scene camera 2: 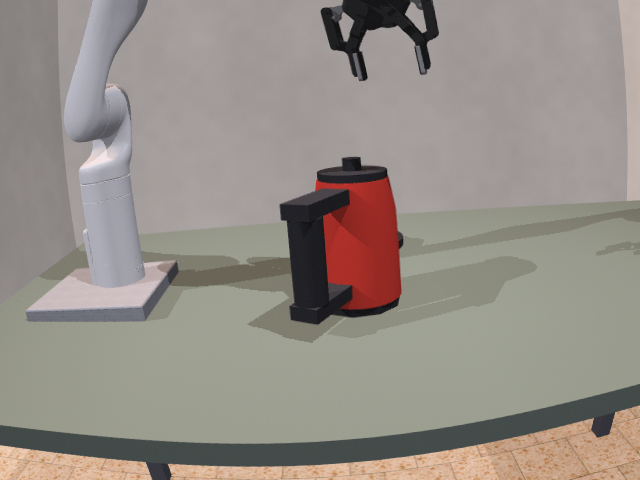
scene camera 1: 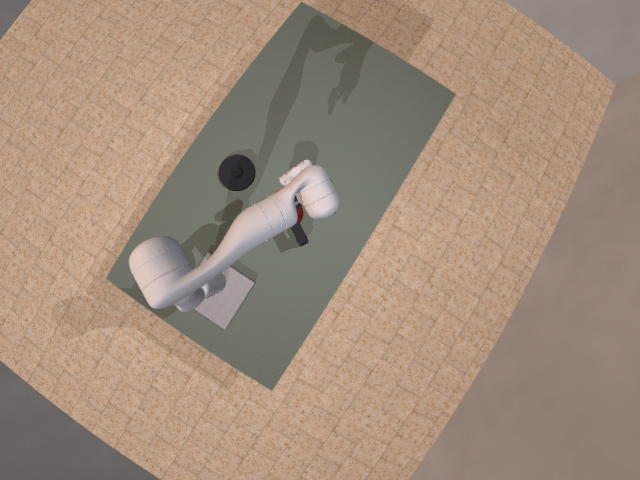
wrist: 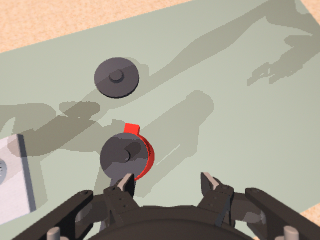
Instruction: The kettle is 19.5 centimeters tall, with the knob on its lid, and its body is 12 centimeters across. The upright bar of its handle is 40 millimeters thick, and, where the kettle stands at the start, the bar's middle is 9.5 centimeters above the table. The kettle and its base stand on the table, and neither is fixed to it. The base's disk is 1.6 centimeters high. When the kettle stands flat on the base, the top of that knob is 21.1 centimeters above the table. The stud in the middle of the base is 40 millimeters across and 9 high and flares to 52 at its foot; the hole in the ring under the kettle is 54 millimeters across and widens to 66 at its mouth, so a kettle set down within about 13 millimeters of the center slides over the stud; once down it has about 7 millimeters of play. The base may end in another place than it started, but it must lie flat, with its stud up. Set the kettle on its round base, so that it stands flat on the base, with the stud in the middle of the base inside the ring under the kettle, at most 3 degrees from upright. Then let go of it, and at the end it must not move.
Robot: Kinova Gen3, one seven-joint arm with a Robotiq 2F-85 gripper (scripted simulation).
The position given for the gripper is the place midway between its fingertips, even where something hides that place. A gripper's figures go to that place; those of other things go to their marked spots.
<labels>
The gripper [wrist: 167, 182]: 17 cm from the lens. A black round base [wrist: 117, 77] is 52 cm from the lens.
</labels>
